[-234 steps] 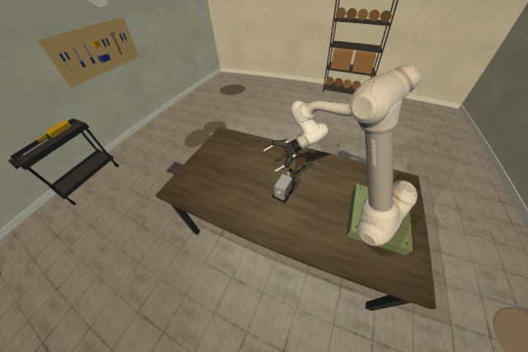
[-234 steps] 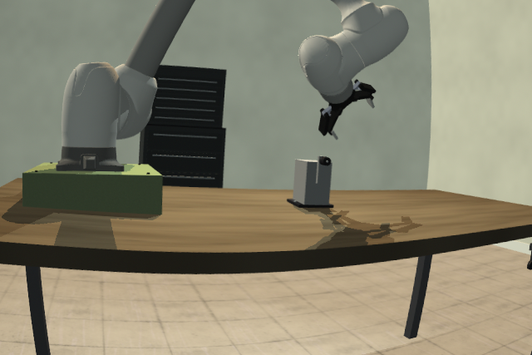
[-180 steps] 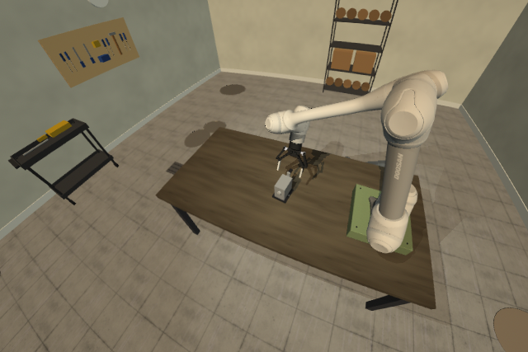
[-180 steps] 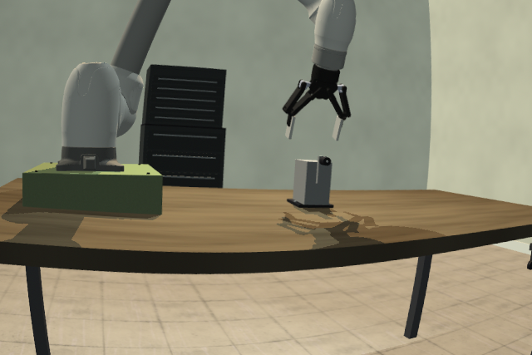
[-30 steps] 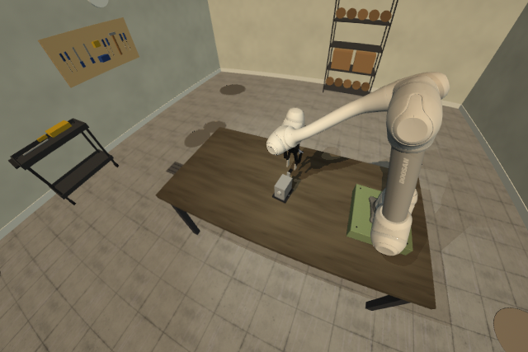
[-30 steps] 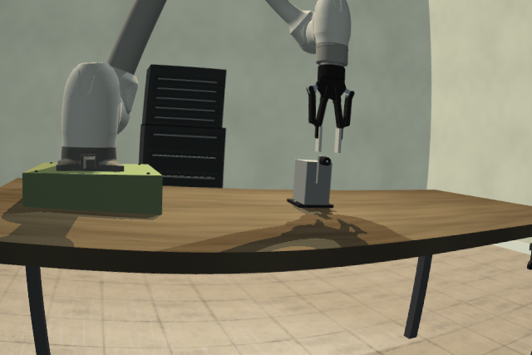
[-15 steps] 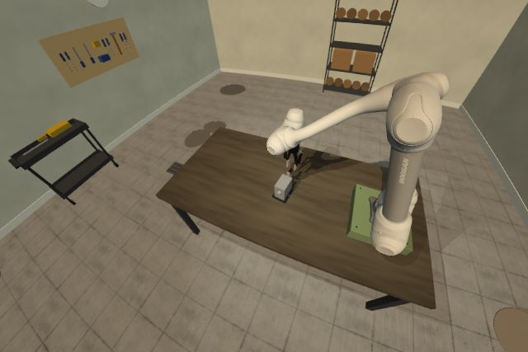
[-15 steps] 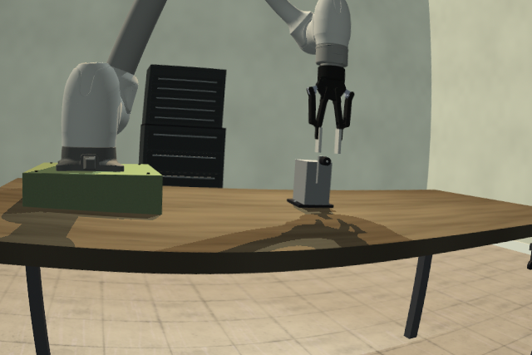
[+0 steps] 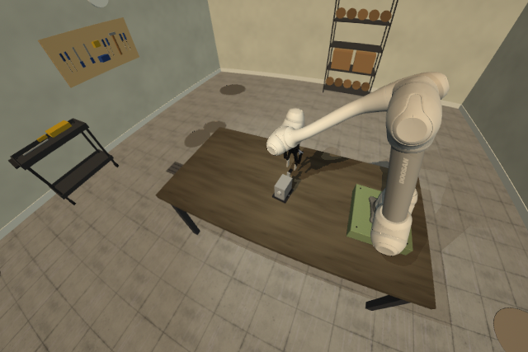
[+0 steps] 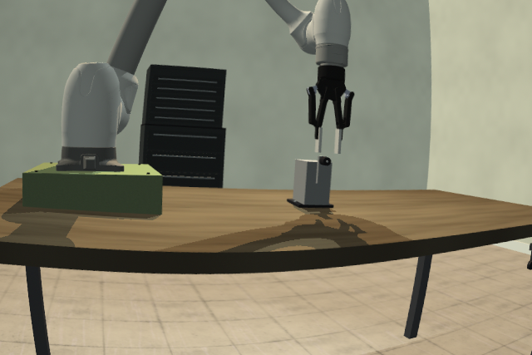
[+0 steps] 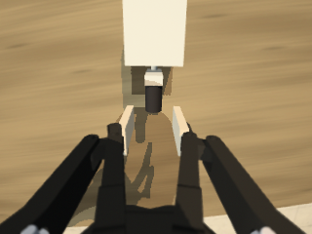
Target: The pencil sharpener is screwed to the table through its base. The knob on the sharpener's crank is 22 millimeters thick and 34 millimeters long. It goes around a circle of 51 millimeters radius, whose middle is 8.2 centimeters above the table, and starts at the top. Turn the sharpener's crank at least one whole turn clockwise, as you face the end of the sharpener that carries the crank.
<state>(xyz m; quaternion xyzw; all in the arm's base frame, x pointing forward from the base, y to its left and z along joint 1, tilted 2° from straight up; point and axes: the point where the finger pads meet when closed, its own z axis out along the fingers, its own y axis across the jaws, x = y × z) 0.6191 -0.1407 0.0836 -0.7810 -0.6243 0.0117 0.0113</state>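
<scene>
Right now my hand is 5 cm above the dark round knob and 2 cm to the right of it. From my hand the other things lie so: sharpener crank: 6 cm below, 2 cm to the left, 1 cm ahead.
</scene>
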